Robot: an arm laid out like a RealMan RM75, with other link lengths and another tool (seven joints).
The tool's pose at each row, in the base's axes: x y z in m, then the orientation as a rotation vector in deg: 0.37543, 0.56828, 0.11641, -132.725, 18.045, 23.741; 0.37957, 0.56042, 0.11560, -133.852, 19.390, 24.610; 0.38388, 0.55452, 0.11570, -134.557, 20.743, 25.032; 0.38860, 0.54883, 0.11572, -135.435, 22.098, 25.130; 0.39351, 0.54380, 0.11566, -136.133, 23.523, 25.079; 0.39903, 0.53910, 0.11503, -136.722, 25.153, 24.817
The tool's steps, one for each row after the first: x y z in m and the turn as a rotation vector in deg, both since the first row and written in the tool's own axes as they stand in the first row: 0.00491, 0.00451, -0.00593, -1.235, 0.057, 1.268; 0.00942, 0.00704, -0.01109, -1.975, 0.333, 2.386; 0.01432, 0.00932, -0.01613, -2.820, 0.867, 3.402; 0.01936, 0.01114, -0.02069, -3.467, 1.483, 4.414; 0.02514, 0.01289, -0.02474, -3.973, 2.278, 5.503
